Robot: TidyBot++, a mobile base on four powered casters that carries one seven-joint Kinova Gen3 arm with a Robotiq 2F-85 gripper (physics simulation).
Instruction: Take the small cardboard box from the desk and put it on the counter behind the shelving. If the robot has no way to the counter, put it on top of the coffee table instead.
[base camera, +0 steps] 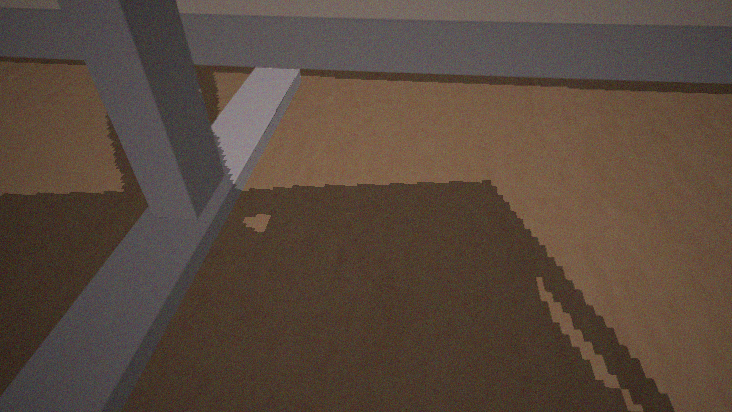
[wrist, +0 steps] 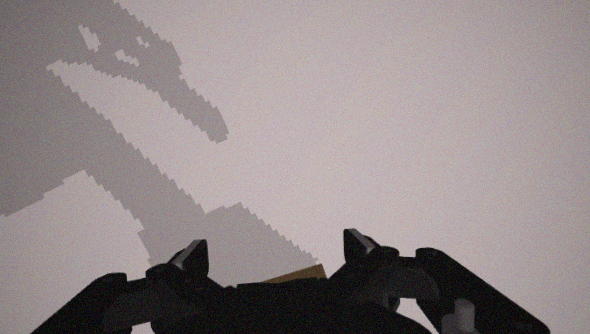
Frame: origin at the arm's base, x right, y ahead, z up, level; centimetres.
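Seen in the pictures: gripper, fingertip midpoint: (wrist: 277, 249).
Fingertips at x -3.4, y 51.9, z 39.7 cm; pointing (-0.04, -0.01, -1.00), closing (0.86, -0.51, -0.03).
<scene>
Pixels of each thing's top centre, then the offset from my fingertips to it. "spot": a spot on its surface instead. Level surfaces: height alone.
- small cardboard box, surface spot: (wrist: 305, 273) spot: dx -0.7, dy -5.5, dz -6.4 cm
- pale desk top, its level: dz -7.4 cm
- grey slanting leg, surface spot: (base camera: 148, 112) spot: dx -15.6, dy -6.8, dz -64.1 cm
- brown floor, its level: dz -79.4 cm
- grey horizontal band, surface spot: (base camera: 435, 48) spot: dx +16.5, dy +33.5, dz -74.8 cm
A thin brown strip of the small cardboard box (wrist: 305, 273) shows at the bottom of the wrist view, just above the dark gripper body, which hides the rest. It rests on the pale desk top (wrist: 425, 125). My gripper (wrist: 277, 249) is open, with its fingertips wide apart and no object between them. The strip shows below the fingertip line, toward the right finger. How high the fingers are above the desk is hard to tell. The counter, the shelving and the coffee table do not show in either view.
In the base camera view, a grey slanting leg (base camera: 148, 112) joins a long grey foot bar (base camera: 117, 286) at the left, on the brown floor (base camera: 589, 153). A grey horizontal band (base camera: 435, 48) crosses the top. Dark shadows lie on the floor and the desk.
</scene>
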